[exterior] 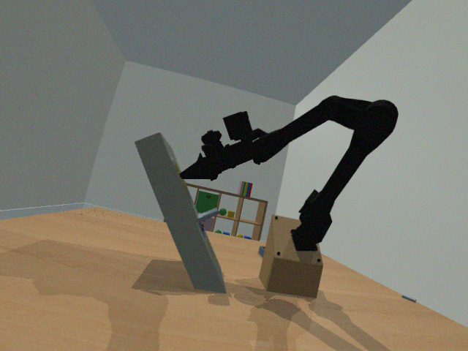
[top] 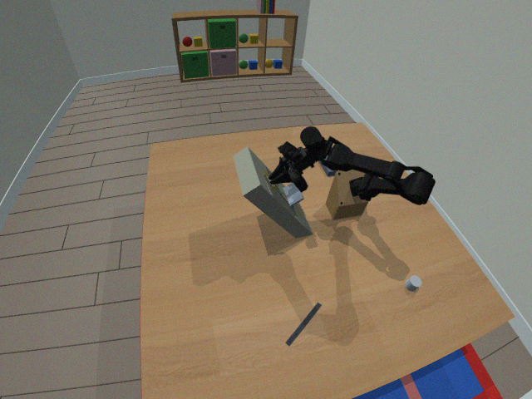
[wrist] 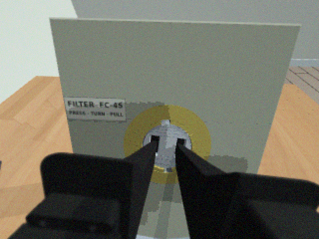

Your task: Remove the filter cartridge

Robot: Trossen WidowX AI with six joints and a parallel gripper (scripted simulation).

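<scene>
Right now my gripper tip is 1 cm short of the round grey filter cartridge and 1 cm above it. Round my gripper tip: grey service panel (3 cm behind, 8 cm below); then small grey bracket (9 cm behind, 1 cm to the left, 10 cm below); then grey-blue tray (46 cm behind, 24 cm to the right, 23 cm below).
</scene>
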